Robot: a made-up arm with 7 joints. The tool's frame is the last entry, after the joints. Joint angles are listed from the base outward.
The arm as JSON. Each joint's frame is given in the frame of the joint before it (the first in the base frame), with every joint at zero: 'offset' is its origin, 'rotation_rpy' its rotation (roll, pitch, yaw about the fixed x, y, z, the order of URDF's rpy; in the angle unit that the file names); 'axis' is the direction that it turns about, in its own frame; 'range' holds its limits. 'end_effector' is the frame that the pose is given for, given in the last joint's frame.
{
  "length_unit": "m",
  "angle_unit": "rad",
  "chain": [
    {
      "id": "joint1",
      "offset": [
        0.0,
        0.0,
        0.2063
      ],
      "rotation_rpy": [
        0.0,
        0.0,
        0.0
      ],
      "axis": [
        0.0,
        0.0,
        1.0
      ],
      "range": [
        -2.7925,
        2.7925
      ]
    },
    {
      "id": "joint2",
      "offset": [
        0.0,
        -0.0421,
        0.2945
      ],
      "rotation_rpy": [
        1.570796,
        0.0,
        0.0
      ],
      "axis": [
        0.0,
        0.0,
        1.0
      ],
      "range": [
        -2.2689,
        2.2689
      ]
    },
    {
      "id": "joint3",
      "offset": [
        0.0,
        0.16,
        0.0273
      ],
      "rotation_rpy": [
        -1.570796,
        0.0,
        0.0
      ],
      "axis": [
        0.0,
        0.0,
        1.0
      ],
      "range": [
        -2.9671,
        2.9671
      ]
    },
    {
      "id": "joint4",
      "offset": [
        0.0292,
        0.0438,
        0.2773
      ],
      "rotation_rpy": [
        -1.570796,
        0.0,
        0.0
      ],
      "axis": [
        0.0,
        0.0,
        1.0
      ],
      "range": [
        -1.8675,
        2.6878
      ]
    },
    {
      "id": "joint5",
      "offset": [
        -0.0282,
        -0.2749,
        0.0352
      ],
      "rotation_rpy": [
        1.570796,
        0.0,
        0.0
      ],
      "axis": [
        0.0,
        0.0,
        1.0
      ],
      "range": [
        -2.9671,
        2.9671
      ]
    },
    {
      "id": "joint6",
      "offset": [
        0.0,
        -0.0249,
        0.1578
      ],
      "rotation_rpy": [
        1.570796,
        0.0,
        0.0
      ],
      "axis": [
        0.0,
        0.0,
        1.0
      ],
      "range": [
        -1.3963,
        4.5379
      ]
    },
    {
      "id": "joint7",
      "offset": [
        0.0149,
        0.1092,
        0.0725
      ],
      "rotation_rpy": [
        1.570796,
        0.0,
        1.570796
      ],
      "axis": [
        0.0,
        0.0,
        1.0
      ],
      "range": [
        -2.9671,
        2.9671
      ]
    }
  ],
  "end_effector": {
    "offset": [
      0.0,
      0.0,
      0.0
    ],
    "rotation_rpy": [
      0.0,
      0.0,
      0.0
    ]
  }
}
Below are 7 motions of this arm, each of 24 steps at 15 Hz.
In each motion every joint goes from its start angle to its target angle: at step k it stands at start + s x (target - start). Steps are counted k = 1, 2, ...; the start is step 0. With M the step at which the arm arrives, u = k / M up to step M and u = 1 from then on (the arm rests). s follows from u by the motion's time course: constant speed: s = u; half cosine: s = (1 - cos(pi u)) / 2; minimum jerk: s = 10 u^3 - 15 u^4 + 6 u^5.
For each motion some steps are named. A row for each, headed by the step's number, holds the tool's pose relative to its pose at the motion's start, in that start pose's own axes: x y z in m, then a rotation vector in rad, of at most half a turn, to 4 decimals.
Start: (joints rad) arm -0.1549 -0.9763 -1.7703 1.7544 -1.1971 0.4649 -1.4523
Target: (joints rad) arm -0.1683 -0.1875 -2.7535 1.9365 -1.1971 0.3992 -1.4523
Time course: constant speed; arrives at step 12
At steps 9, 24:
9: 0.1245 -0.3187 0.5927 0.8296 0.6102 0.0917
24: 0.2763 -0.4661 0.6857 1.1098 0.8234 0.0254

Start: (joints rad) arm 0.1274 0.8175 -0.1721 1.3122 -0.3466 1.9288 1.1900
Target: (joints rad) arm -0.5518 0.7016 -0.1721 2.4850 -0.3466 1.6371 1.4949
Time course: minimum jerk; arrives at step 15
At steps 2, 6, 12, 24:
2: -0.0087 0.0055 0.0014 -0.0252 -0.0163 -0.0044
6: -0.1215 0.1137 -0.0123 -0.4534 -0.2100 -0.0682
12: -0.1967 0.3377 -0.2438 -1.4832 -0.2273 -0.1331
24: -0.1955 0.3486 -0.2759 -1.5813 -0.2017 -0.1312

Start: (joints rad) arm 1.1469 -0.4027 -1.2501 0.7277 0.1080 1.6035 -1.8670
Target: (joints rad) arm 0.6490 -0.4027 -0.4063 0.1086 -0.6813 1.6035 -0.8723
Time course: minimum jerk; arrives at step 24
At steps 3, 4, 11, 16, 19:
3: 0.0007 0.0035 -0.0002 -0.0075 0.0022 0.0087
4: 0.0014 0.0076 -0.0005 -0.0167 0.0048 0.0194
11: -0.0062 0.0867 -0.0241 -0.1958 0.0369 0.2450
16: -0.0517 0.1485 -0.0725 -0.3680 0.0292 0.4739
19: -0.0785 0.1675 -0.0973 -0.4383 0.0155 0.5653

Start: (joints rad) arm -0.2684 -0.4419 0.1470 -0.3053 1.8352 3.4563 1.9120
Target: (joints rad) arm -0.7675 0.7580 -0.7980 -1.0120 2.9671 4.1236 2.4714
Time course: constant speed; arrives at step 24
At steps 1, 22, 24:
1: -0.0372 0.0166 -0.0212 -0.0050 0.0176 0.0944
22: -0.4971 -0.4076 -0.3970 -0.7475 0.5323 1.3009
24: -0.4829 -0.4758 -0.3933 -0.8581 0.5423 1.3450

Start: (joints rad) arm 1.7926 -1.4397 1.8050 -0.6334 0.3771 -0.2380 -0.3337
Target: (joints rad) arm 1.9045 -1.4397 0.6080 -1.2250 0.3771 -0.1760 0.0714
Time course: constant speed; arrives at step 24
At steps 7, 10, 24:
7: 0.0196 -0.1141 -0.0036 -0.3183 -0.0240 -0.0779
10: 0.0216 -0.1715 0.0122 -0.4409 -0.0285 -0.1314
24: -0.0759 -0.4285 0.2045 -0.8631 -0.0399 -0.5206

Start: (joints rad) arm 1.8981 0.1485 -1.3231 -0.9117 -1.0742 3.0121 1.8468
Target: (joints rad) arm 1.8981 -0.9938 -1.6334 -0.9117 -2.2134 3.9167 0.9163
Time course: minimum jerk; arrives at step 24
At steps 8, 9, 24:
8: -0.0931 -0.0337 0.1172 0.3286 -0.1580 -0.0767
9: -0.1161 -0.0506 0.1548 0.4443 -0.1893 -0.1053
24: -0.1471 -0.3946 0.5398 1.8559 0.0141 -0.4981

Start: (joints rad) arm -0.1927 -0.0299 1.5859 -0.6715 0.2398 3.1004 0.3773
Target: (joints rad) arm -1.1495 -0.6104 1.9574 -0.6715 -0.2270 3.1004 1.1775
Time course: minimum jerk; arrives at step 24
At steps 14, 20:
14: -0.0030 0.0206 0.1914 0.7679 -0.3326 0.4404
20: -0.0256 -0.0664 0.3090 1.1140 -0.5226 0.6214

